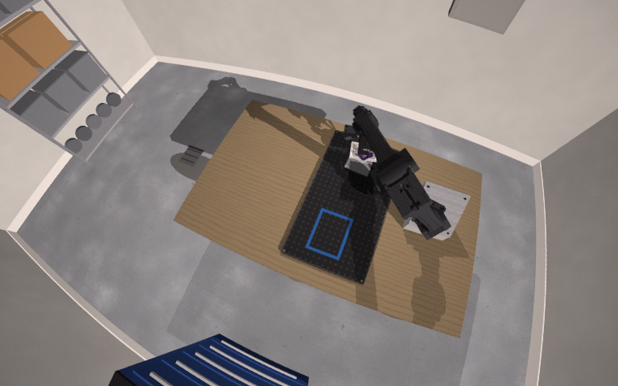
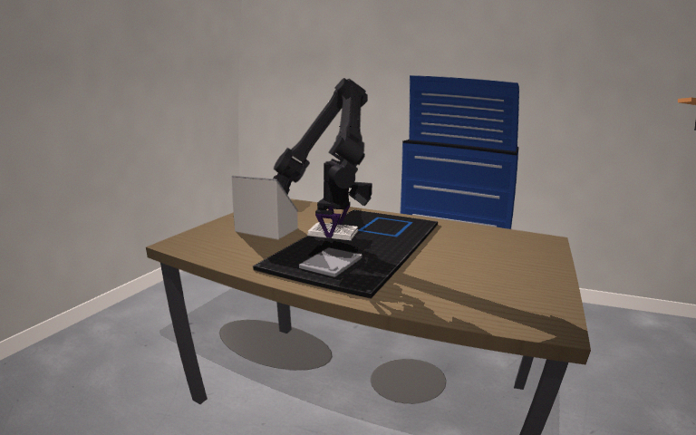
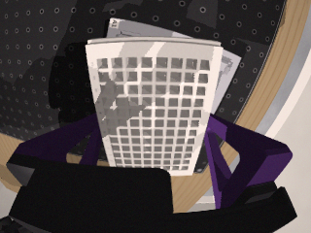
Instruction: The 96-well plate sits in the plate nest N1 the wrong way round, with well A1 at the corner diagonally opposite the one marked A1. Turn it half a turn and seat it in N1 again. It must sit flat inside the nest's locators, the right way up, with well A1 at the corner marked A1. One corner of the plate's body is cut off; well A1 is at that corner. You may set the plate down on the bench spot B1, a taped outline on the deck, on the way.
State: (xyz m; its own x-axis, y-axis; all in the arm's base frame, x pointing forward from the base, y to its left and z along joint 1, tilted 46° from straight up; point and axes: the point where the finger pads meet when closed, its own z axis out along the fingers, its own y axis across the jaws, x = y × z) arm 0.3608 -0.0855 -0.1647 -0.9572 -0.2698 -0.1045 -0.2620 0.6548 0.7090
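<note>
Right now my hand is 2 cm to the left of the grey plate nest N1 and 9 cm above it. Also, from my hand: A1 label 6 cm ahead, 6 cm to the left, 9 cm below; white 96-well plate right at my hand.
</note>
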